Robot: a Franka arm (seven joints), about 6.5 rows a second.
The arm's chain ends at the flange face. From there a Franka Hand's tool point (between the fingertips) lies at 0.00 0.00 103.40 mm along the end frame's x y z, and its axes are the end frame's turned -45 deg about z.
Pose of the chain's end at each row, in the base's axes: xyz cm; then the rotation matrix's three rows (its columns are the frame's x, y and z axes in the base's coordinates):
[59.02, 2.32, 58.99], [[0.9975, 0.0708, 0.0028], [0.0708, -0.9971, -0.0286], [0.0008, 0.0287, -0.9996]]
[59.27, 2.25, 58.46], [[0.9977, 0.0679, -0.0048], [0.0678, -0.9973, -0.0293], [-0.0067, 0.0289, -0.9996]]
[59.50, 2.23, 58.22], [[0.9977, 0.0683, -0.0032], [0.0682, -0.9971, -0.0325], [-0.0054, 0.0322, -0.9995]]
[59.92, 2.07, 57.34], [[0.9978, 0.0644, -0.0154], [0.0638, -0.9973, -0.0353], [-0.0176, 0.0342, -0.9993]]
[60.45, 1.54, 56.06], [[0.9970, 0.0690, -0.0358], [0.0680, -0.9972, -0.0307], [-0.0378, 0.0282, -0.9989]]
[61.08, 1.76, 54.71], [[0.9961, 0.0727, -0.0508], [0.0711, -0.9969, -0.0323], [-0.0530, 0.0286, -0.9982]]
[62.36, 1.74, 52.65], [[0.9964, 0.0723, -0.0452], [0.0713, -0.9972, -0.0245], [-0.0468, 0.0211, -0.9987]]
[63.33, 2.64, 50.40], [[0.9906, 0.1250, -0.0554], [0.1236, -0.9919, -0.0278], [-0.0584, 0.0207, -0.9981]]
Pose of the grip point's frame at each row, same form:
[59.05, 2.02, 48.65], [[0.6553, 0.7554, 0.0028], [0.7551, -0.6550, -0.0286], [-0.0197, 0.0209, -0.9996]]
[59.22, 1.95, 48.12], [[0.6575, 0.7535, -0.0048], [0.7531, -0.6573, -0.0293], [-0.0252, 0.0157, -0.9996]]
[59.47, 1.89, 47.89], [[0.6572, 0.7538, -0.0032], [0.7533, -0.6568, -0.0325], [-0.0266, 0.0190, -0.9995]]
[59.76, 1.70, 47.01], [[0.6600, 0.7511, -0.0154], [0.7503, -0.6601, -0.0353], [-0.0366, 0.0117, -0.9993]]
[60.08, 1.22, 45.73], [[0.6562, 0.7538, -0.0358], [0.7532, -0.6570, -0.0307], [-0.0467, -0.0068, -0.9989]]
[60.55, 1.43, 44.39], [[0.6529, 0.7558, -0.0508], [0.7552, -0.6546, -0.0323], [-0.0577, -0.0173, -0.9982]]
[61.89, 1.49, 42.32], [[0.6534, 0.7557, -0.0452], [0.7555, -0.6547, -0.0245], [-0.0480, -0.0182, -0.9987]]
[62.76, 2.35, 40.08], [[0.6121, 0.7888, -0.0554], [0.7888, -0.6140, -0.0278], [-0.0559, -0.0267, -0.9981]]

